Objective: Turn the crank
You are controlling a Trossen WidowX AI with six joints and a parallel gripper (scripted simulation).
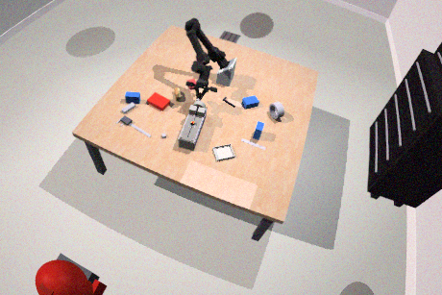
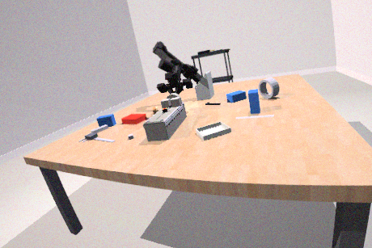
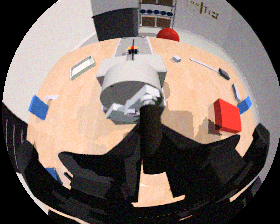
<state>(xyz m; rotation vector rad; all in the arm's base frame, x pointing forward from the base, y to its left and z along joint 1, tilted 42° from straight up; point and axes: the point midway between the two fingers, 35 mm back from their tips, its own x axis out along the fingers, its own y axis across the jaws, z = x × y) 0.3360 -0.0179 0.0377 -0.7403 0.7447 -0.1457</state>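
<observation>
The dark crank handle lies 20 mm behind my gripper tip and 30 mm above it. The rest, counted from my gripper tip: red block: 50 mm ahead, 250 mm to the right, 70 mm below; white tray: 220 mm ahead, 250 mm to the left, 80 mm below; red pointer: 160 mm ahead, 40 mm to the left, 10 mm below.
</observation>
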